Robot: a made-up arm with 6 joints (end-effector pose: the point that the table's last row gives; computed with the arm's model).
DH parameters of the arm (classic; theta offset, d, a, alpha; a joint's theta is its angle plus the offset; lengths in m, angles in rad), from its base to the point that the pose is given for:
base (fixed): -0.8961 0 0.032 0
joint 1: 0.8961 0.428 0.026 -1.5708
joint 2: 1.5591 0 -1.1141 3.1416
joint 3: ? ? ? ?
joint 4: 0 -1.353 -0.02 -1.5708
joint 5: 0 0.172 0.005 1.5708
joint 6: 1.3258 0 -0.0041 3.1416
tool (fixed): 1.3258 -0.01 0 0
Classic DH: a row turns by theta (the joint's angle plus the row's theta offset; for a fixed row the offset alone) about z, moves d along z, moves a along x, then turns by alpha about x.
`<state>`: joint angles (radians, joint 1 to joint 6).
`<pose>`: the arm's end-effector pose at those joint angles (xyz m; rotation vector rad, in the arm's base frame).
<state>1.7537 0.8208 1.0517 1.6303 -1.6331 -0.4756</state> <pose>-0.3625 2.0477 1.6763 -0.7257 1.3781 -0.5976</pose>
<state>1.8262 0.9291 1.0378 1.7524 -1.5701 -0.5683</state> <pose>-0.5632 2.1330 1.4198 -0.7549 1.1931 -0.5454</pose>
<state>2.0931 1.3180 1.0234 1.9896 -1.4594 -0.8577</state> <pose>-1.2441 2.0600 0.4719 -0.9649 0.7349 -0.2729</pose>
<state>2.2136 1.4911 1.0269 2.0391 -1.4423 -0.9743</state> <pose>-1.4740 1.8656 0.0563 -1.0712 0.5882 -0.1463</pose>
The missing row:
joint 3: -0.0117 0.041 -0.008 1.5708
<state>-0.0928 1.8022 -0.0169 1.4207 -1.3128 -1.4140</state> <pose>0.9712 -0.1514 -1.1679 0.1144 -2.1518 1.6296</pose>
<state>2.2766 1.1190 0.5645 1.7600 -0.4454 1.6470</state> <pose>-1.4468 1.6852 0.3678 -0.9063 -1.9973 -1.1343</pose>
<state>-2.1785 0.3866 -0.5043 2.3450 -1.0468 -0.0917</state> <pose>-0.6806 -1.1999 0.4877 -0.2118 -1.6052 0.6645</pose>
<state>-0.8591 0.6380 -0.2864 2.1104 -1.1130 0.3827</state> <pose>1.1157 -1.1913 0.3415 1.0373 -1.4547 1.1671</pose>
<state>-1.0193 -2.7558 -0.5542 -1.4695 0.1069 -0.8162</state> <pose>-0.5918 0.8252 0.5697 -0.6938 -0.0538 1.2525</pose>
